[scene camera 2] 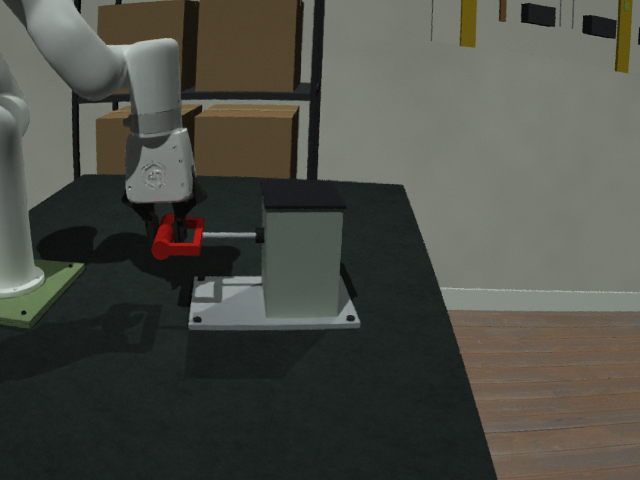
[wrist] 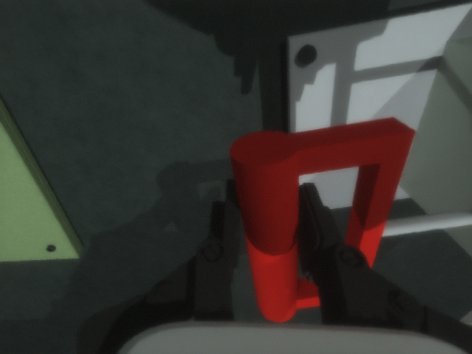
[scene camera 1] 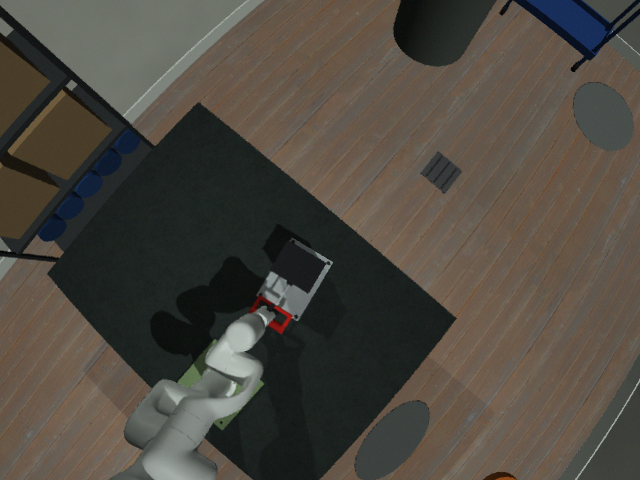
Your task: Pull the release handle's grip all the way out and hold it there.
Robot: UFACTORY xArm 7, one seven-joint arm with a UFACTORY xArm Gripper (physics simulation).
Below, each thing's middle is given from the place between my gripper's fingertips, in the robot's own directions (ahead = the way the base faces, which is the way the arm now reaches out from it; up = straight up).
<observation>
My hand is 15 cm short of the base plate (scene camera 2: 218, 302), 1 cm to the left of it and 8 cm above it.
</observation>
